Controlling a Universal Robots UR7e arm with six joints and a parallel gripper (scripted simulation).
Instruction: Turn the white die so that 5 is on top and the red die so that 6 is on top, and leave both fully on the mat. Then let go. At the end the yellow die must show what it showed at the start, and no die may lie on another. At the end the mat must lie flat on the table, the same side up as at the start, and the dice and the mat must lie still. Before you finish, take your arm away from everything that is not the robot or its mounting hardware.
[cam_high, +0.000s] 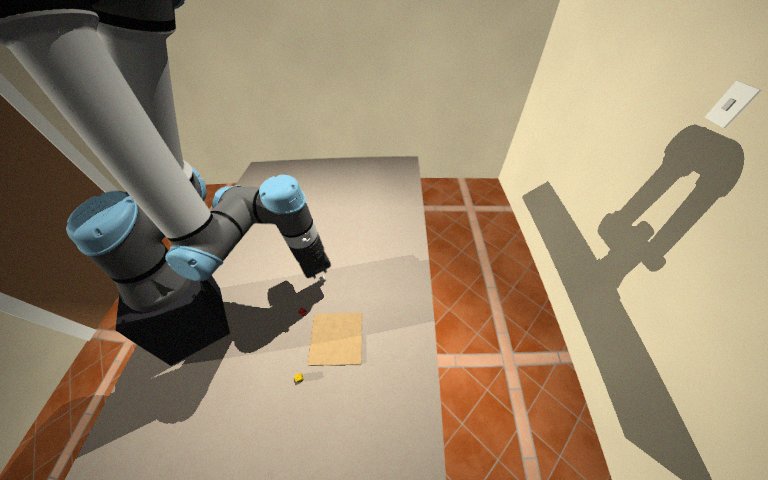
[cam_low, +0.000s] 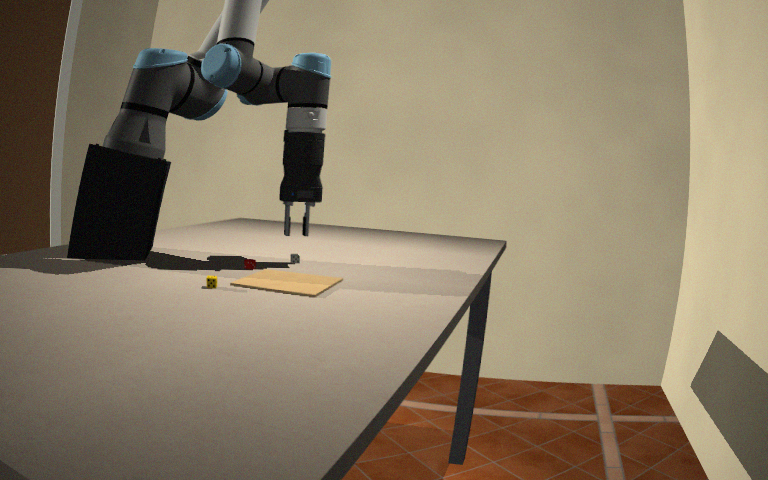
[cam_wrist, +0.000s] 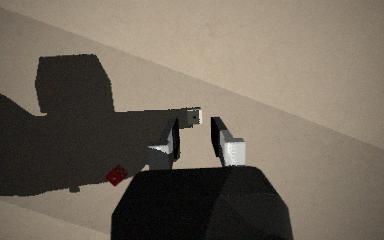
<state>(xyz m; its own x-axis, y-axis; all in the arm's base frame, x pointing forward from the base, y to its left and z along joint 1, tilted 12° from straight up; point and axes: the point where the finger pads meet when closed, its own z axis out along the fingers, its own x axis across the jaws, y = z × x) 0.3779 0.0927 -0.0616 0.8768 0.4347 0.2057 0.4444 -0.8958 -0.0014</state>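
Right now my hand is 60 mm above the white die. Also, from my hand: yellow die: 280 mm to the right, 60 mm below, 50 mm behind; red die: 100 mm to the right, 60 mm below, 60 mm behind; tan mat: 180 mm to the right, 70 mm below, 40 mm ahead.
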